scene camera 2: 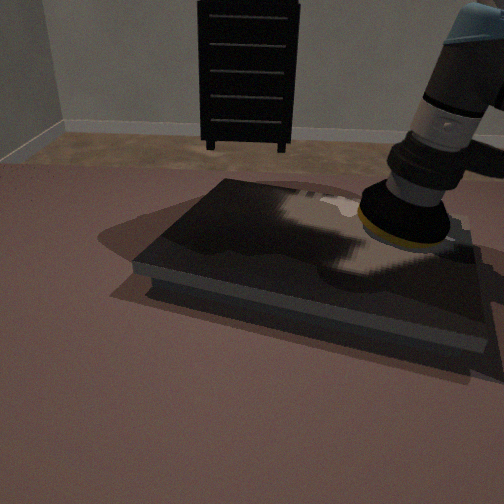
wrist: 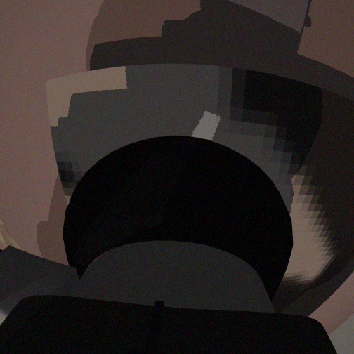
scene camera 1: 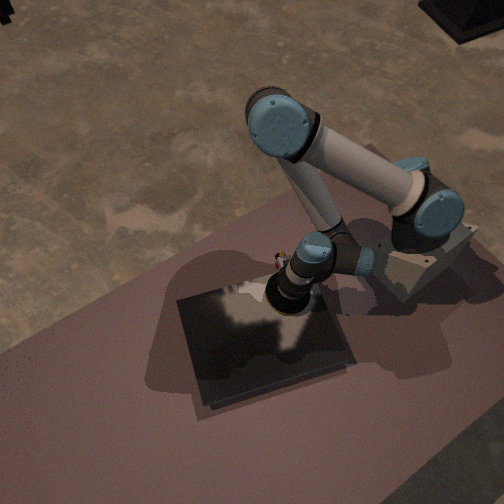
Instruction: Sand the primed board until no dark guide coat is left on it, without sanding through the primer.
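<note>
The primed board (scene camera 1: 215, 345) (scene camera 2: 215, 225) lies on the table, with dark guide coat over much of its left and front. A pale tan area (scene camera 1: 250, 312) (scene camera 2: 315, 212) runs along the back middle, and a pale tongue (scene camera 1: 290, 335) (scene camera 2: 357, 260) reaches toward the front. A whiter patch (scene camera 1: 251, 290) (scene camera 2: 342, 205) lies beside the pad. Dark coat (wrist: 280, 95) also shows near one edge in the wrist view. My sander (scene camera 1: 287, 295) (scene camera 2: 405, 215) (wrist: 175, 195), which has no fingers, is over the board's back right part, tilted. Its pad hides the surface beneath; contact is unclear.
The board rests on the pinkish table (scene camera 1: 100, 400) (scene camera 2: 200, 400). The arm's base block (scene camera 1: 415, 280) stands right of the board. A small red and yellow object (scene camera 1: 279, 260) shows behind the sander. A dark drawer cabinet (scene camera 2: 247, 82) stands against the wall. Arm shadows cross the board.
</note>
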